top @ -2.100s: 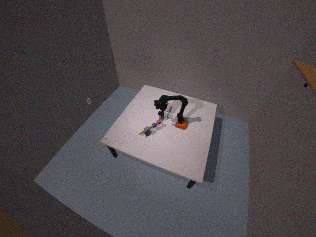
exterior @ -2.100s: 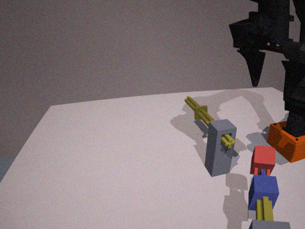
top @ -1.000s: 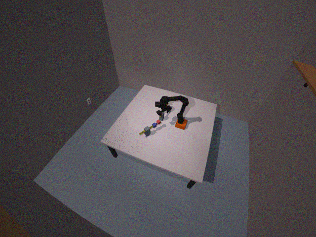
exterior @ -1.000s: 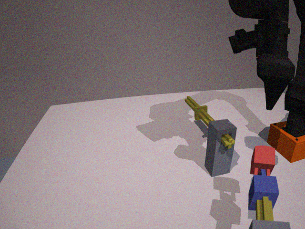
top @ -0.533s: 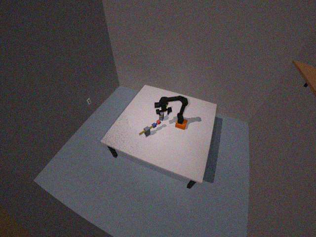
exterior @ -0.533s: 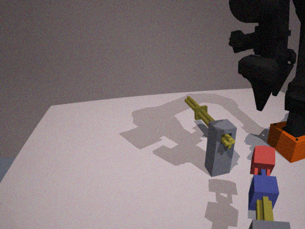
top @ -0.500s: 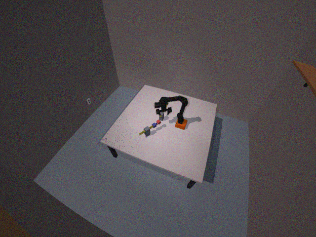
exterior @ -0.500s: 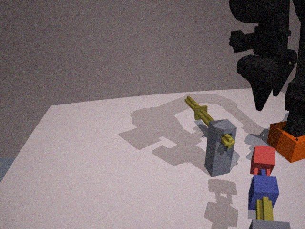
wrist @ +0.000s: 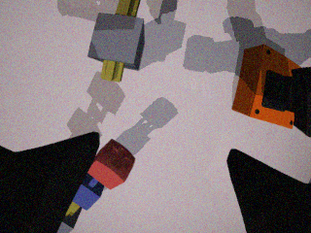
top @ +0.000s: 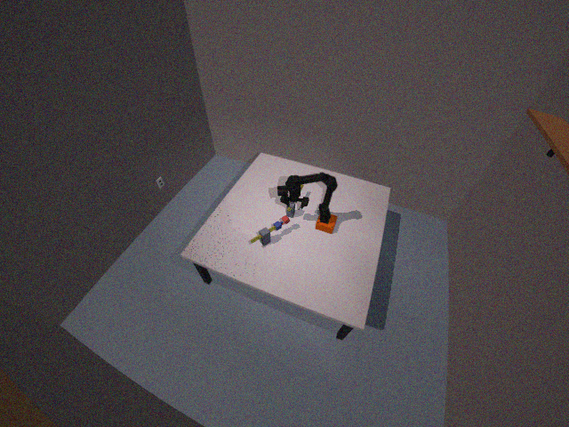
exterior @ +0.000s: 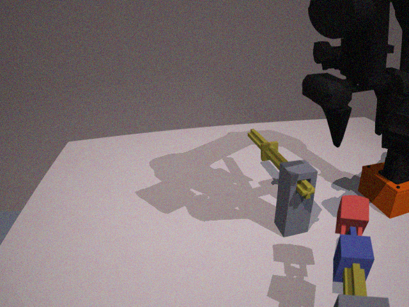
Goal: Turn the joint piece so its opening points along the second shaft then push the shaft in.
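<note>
Right now the red joint piece is 50 mm ahead of my gripper tip, 70 mm to the left of it and 80 mm below it.
</note>
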